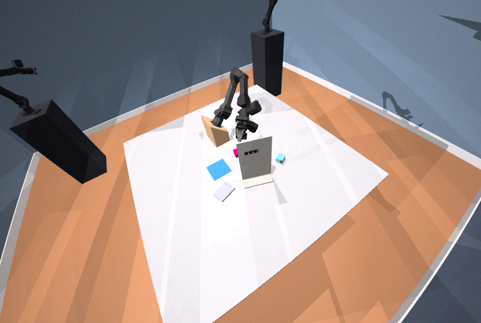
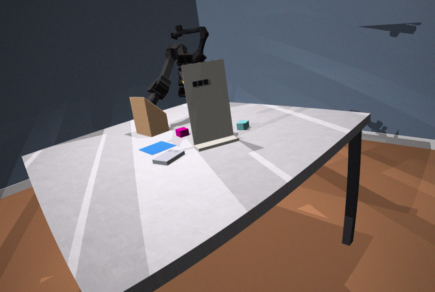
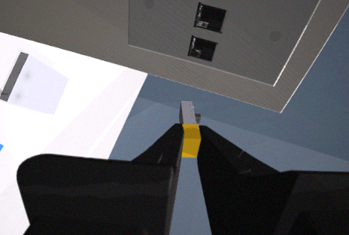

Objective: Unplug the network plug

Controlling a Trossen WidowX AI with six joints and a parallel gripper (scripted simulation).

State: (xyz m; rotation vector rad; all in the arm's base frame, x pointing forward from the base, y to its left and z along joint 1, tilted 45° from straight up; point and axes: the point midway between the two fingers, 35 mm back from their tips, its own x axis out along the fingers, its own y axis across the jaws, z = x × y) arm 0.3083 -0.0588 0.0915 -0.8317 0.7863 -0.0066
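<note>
Now: gripper tip 9 cm short of the upright grey panel, 2 cm to the right of it and 10 cm above it. Round my gripper tip: magenta cube (13 cm behind, 4 cm to the left, 24 cm below); teal cube (7 cm ahead, 23 cm to the left, 24 cm below).
</note>
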